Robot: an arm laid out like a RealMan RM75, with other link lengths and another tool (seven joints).
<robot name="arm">
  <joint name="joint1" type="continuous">
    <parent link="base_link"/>
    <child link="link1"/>
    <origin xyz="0 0 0.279" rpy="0 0 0"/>
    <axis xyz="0 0 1"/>
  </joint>
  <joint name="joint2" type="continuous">
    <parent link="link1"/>
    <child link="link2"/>
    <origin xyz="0 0 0" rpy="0 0 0"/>
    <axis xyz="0 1 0"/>
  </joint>
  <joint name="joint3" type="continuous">
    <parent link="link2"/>
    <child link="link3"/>
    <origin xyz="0 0 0.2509" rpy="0 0 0"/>
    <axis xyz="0 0 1"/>
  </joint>
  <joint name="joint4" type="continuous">
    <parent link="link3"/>
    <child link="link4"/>
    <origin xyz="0 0 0" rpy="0 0 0"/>
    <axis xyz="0 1 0"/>
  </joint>
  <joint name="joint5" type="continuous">
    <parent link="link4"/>
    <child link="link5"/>
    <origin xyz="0 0 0.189" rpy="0 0 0"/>
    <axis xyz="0 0 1"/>
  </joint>
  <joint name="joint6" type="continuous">
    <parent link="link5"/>
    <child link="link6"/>
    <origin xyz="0 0 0" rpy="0 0 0"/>
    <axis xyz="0 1 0"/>
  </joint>
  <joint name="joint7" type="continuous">
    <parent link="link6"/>
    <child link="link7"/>
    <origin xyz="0 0 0.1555" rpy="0 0 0"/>
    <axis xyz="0 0 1"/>
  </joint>
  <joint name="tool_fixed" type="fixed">
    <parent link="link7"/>
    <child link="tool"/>
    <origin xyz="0.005 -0.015 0.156" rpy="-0.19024 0 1.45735"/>
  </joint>
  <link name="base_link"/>
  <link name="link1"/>
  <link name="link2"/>
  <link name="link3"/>
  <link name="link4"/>
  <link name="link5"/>
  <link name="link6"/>
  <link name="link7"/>
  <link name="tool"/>
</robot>
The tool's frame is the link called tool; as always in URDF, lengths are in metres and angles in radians. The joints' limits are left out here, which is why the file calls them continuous.
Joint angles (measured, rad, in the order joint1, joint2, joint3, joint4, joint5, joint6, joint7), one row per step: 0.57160, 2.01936, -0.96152, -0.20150, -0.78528, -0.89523, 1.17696; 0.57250, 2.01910, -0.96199, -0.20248, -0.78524, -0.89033, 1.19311; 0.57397, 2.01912, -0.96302, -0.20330, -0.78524, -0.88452, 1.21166; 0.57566, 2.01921, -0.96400, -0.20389, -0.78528, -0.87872, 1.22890; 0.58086, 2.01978, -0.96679, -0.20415, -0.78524, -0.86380, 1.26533; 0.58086, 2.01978, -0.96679, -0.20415, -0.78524, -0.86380, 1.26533; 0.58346, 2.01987, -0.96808, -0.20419, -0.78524, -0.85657, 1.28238; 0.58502, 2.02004, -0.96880, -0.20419, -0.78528, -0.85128, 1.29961; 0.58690, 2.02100, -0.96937, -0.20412, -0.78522, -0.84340, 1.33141; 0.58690, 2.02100, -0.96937, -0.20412, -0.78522, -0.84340, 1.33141; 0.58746, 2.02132, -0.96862, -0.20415, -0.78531, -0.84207, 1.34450; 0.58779, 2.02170, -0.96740, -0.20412, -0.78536, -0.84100, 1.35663; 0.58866, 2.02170, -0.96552, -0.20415, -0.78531, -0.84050, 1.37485; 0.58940, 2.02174, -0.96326, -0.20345, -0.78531, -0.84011, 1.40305; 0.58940, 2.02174, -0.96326, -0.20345, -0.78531, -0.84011, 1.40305; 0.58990, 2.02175, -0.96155, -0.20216, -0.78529, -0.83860, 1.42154; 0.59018, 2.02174, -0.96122, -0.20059, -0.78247, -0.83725, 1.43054; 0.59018, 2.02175, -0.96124, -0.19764, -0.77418, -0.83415, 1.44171; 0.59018, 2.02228, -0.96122, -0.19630, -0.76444, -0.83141, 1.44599
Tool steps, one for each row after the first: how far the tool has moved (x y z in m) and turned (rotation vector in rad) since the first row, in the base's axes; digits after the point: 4 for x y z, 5 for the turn. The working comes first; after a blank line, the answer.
Tool pose at each row, in the base's axes (x y z in m, rotation vector in rad; the steps are taken from these numbers as rounded here): 0.3025, 0.5418, 0.0196, -0.53576, 2.21008, 2.04382; 0.3032, 0.5422, 0.0194, -0.51503, 2.21845, 2.04761; 0.3038, 0.5427, 0.0188, -0.49143, 2.22882, 2.05124; 0.3044, 0.5431, 0.0181, -0.46923, 2.23849, 2.05419; 0.3056, 0.5443, 0.0159, -0.42079, 2.25954, 2.05747; 0.3056, 0.5443, 0.0159, -0.42079, 2.25954, 2.05747; 0.3062, 0.5449, 0.0149, -0.39795, 2.26888, 2.05871; 0.3068, 0.5452, 0.0141, -0.37449, 2.27805, 2.06146; 0.3078, 0.5454, 0.0125, -0.32970, 2.29481, 2.06809; 0.3078, 0.5454, 0.0125, -0.32970, 2.29481, 2.06809; 0.3079, 0.5455, 0.0123, -0.31171, 2.30129, 2.07299; 0.3080, 0.5456, 0.0121, -0.29415, 2.30695, 2.07799; 0.3078, 0.5459, 0.0124, -0.26940, 2.31504, 2.08673; 0.3078, 0.5460, 0.0123, 0.23003, -2.32617, -2.09696; 0.3078, 0.5460, 0.0123, 0.23003, -2.32617, -2.09696; 0.3084, 0.5459, 0.0120, 0.20083, -2.32199, -2.09211; 0.3092, 0.5459, 0.0120, 0.18273, -2.31920, -2.09096; 0.3111, 0.5458, 0.0126, 0.15306, -2.31409, -2.09254; 0.3125, 0.5461, 0.0137, 0.13286, -2.30788, -2.09755

0.0007, 0.0004, -0.0002, -0.00215, 0.01323, -0.00735; 0.0013, 0.0009, -0.0008, -0.00534, 0.02845, -0.01557; 0.0019, 0.0013, -0.0015, -0.00849, 0.04255, -0.02338; 0.0031, 0.0025, -0.0037, -0.01653, 0.07180, -0.04138; 0.0031, 0.0025, -0.0037, -0.01653, 0.07180, -0.04138; 0.0037, 0.0031, -0.0047, -0.02015, 0.08528, -0.04998; 0.0043, 0.0034, -0.0055, -0.02312, 0.09984, -0.05810; 0.0053, 0.0036, -0.0071, -0.02798, 0.12831, -0.07276; 0.0053, 0.0036, -0.0071, -0.02798, 0.12831, -0.07276; 0.0054, 0.0037, -0.0073, -0.02903, 0.14097, -0.07749; 0.0055, 0.0038, -0.0075, -0.02962, 0.15314, -0.08216; 0.0053, 0.0041, -0.0072, -0.02996, 0.17138, -0.08769; 0.0053, 0.0042, -0.0073, -0.03139, 0.19958, -0.09678; 0.0053, 0.0042, -0.0073, -0.03139, 0.19958, -0.09678; 0.0059, 0.0041, -0.0076, -0.03262, 0.21805, -0.10465; 0.0067, 0.0041, -0.0076, -0.03221, 0.22877, -0.11027; 0.0086, 0.0040, -0.0070, -0.02930, 0.24506, -0.12073; 0.0100, 0.0043, -0.0059, -0.02416, 0.25593, -0.12796
